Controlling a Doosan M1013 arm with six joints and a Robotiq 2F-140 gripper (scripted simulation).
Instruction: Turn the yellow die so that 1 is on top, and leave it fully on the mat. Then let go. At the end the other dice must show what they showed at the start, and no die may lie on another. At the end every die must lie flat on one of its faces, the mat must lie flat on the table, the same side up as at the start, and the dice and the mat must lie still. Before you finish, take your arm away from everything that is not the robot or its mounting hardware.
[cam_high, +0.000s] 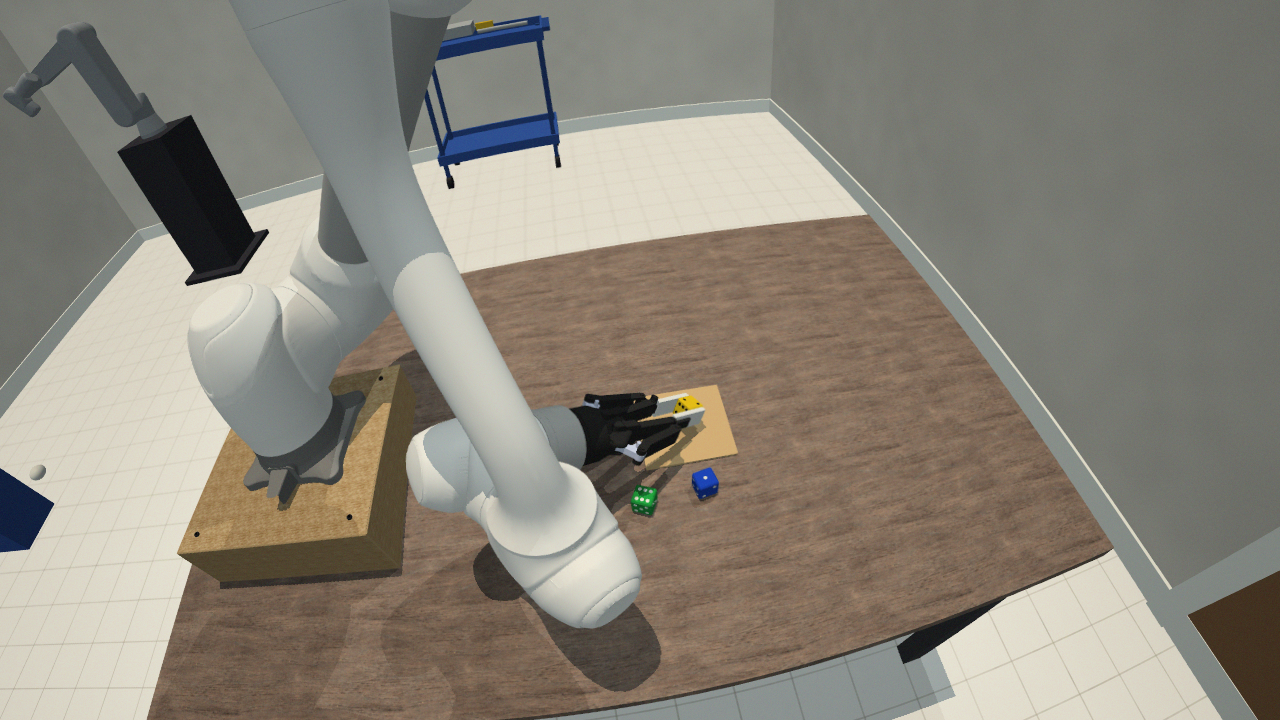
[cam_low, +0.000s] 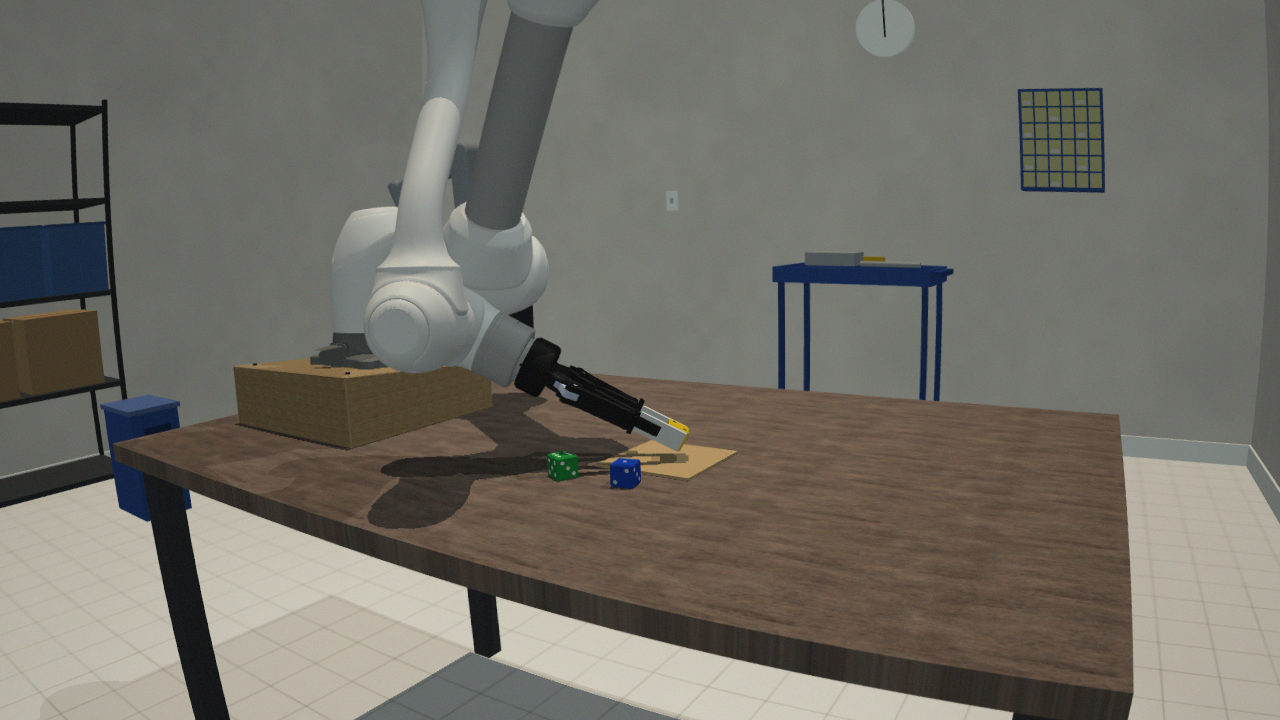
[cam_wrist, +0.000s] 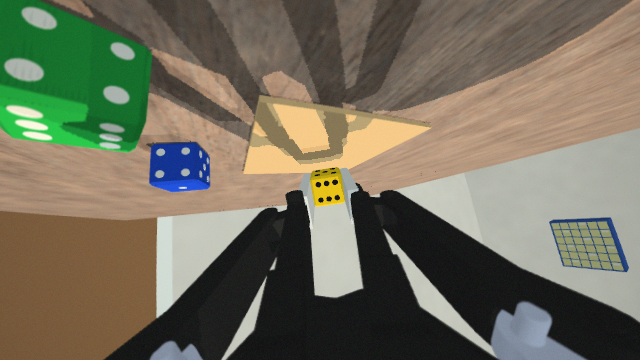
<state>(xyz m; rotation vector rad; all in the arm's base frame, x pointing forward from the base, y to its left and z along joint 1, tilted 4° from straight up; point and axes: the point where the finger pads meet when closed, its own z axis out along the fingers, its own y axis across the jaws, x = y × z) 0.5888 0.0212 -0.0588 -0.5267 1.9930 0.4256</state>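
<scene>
Now: hand 2 cm short of the yellow die, 1 cm to the right of it and 1 cm above it. Round my hand: mat (1 cm ahead, 1 cm to the left, 4 cm below); green die (7 cm behind, 13 cm to the right, 3 cm below); blue die (2 cm ahead, 11 cm to the right, 3 cm below).
</scene>
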